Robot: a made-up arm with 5 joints. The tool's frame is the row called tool.
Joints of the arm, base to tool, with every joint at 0 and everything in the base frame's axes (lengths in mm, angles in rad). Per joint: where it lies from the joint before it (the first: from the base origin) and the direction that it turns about. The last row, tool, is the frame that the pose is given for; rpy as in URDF.
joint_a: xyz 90 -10 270 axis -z
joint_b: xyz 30 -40 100 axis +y
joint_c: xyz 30 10 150 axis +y
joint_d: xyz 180 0 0 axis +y
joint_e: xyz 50 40 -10 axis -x
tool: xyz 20 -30 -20 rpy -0.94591 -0.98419 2.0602
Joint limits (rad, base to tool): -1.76..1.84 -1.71..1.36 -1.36..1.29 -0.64..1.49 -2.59..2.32
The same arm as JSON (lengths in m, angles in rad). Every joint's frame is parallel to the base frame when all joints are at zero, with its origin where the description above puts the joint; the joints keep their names.
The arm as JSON. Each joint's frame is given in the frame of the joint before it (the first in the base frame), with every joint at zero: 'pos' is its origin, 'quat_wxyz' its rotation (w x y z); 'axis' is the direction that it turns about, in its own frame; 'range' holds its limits. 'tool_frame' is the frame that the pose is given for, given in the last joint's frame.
{"length_unit": "m", "angle_unit": "rad", "joints": [{"joint": "joint_a", "pos": [0.09, -0.01, 0.27], "quat_wxyz": [1.0, 0.0, 0.0, 0.0], "axis": "-z", "range": [-1.76, 1.84]}, {"joint": "joint_b", "pos": [0.03, -0.04, 0.1], "quat_wxyz": [1.0, 0.0, 0.0, 0.0], "axis": "+y", "range": [-1.71, 1.36]}, {"joint": "joint_c", "pos": [0.03, 0.01, 0.15], "quat_wxyz": [1.0, 0.0, 0.0, 0.0], "axis": "+y", "range": [-1.36, 1.29]}, {"joint": "joint_d", "pos": [0.18, 0.0, 0.0], "quat_wxyz": [1.0, 0.0, 0.0, 0.0], "axis": "+y", "range": [-0.64, 1.49]}, {"joint": "joint_e", "pos": [0.05, 0.04, -0.01], "quat_wxyz": [1.0, 0.0, 0.0, 0.0], "axis": "-x", "range": [-2.59, 2.32]}], "tool_frame": {"pos": [0.02, -0.03, -0.02], "quat_wxyz": [0.588377, 0.153959, -0.560701, 0.561893]}}
